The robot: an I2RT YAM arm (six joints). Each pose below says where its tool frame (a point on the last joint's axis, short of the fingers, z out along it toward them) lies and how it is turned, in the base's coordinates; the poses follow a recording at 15 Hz.
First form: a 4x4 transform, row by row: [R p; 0 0 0 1], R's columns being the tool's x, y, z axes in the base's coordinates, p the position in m. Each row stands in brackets.
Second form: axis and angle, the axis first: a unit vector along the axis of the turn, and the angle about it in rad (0 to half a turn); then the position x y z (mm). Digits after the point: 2 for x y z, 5 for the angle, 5 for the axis.
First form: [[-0.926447 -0.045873 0.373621 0.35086], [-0.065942 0.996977 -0.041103 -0.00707], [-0.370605 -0.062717 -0.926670 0.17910], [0 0 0 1]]
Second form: -0.02902 0.99922 -0.02694 2.75999 350.86 -7.07 179.10
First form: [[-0.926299 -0.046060 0.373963 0.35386], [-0.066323 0.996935 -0.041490 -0.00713], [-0.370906 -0.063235 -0.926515 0.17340], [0 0 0 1]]
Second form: -0.02917 0.99920 -0.02718 2.75964 353.86 -7.13 173.40
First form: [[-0.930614 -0.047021 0.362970 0.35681], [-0.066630 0.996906 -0.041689 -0.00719], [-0.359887 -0.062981 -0.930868 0.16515], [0 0 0 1]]
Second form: -0.02943 0.99920 -0.02711 2.77148 356.81 -7.19 165.15
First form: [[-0.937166 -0.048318 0.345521 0.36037], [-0.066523 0.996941 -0.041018 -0.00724], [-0.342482 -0.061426 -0.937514 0.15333], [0 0 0 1]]
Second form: -0.02964 0.99921 -0.02644 2.79013 360.37 -7.24 153.33
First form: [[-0.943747 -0.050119 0.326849 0.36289], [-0.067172 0.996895 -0.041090 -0.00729], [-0.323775 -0.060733 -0.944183 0.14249], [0 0 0 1]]
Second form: -0.03017 0.99920 -0.02619 2.80998 362.89 -7.29 142.49
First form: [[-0.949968 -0.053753 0.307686 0.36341], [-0.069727 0.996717 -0.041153 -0.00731], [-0.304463 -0.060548 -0.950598 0.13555], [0 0 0 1]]
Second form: -0.03166 0.99916 -0.02607 2.83025 363.41 -7.31 135.55
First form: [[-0.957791 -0.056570 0.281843 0.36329], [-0.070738 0.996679 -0.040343 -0.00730], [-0.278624 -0.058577 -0.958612 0.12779], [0 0 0 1]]
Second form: -0.03251 0.99915 -0.02526 2.85731 363.29 -7.30 127.79
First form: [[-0.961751 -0.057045 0.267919 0.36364], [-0.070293 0.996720 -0.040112 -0.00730], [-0.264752 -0.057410 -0.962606 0.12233], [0 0 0 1]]
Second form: -0.03245 0.99916 -0.02485 2.87177 363.64 -7.30 122.33
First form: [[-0.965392 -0.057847 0.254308 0.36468], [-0.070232 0.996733 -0.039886 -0.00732], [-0.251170 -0.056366 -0.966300 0.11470], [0 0 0 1]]
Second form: -0.03258 0.99917 -0.02448 2.88587 364.68 -7.32 114.70
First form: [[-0.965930 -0.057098 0.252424 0.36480], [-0.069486 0.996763 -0.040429 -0.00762], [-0.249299 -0.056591 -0.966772 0.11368], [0 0 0 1]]
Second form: -0.03219 0.99918 -0.02467 2.88781 364.80 -7.62 113.68
